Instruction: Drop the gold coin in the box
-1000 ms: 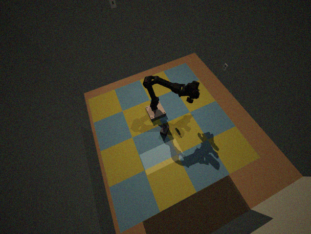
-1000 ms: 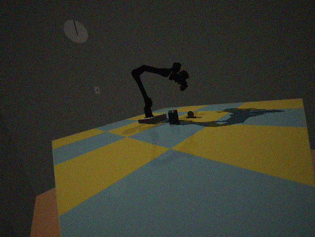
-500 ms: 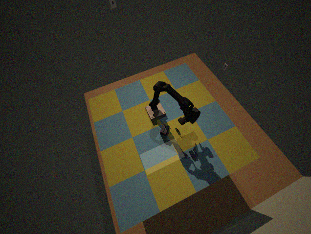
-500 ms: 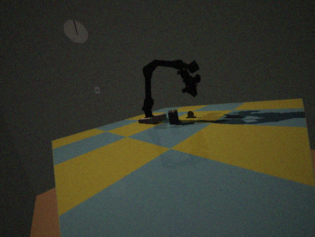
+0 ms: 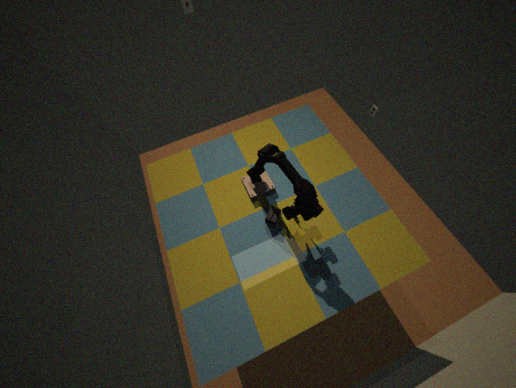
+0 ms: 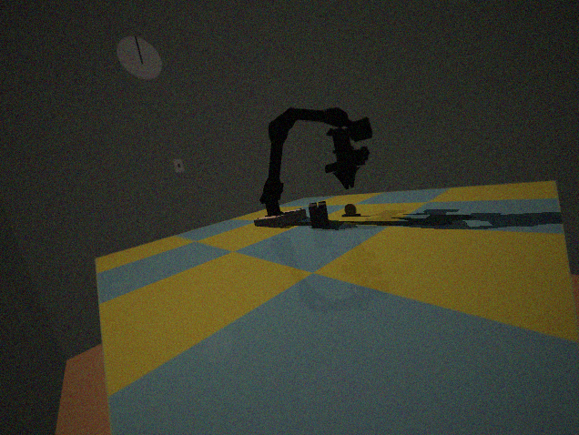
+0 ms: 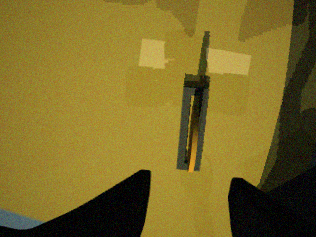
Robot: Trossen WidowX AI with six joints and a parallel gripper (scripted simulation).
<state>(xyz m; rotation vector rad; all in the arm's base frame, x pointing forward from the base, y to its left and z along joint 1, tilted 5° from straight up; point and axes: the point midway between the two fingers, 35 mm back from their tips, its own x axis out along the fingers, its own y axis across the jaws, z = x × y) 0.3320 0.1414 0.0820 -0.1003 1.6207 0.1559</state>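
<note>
My gripper tip is now 10 mm past the gold coin, 10 mm to the left of it and 80 mm above it.
</note>
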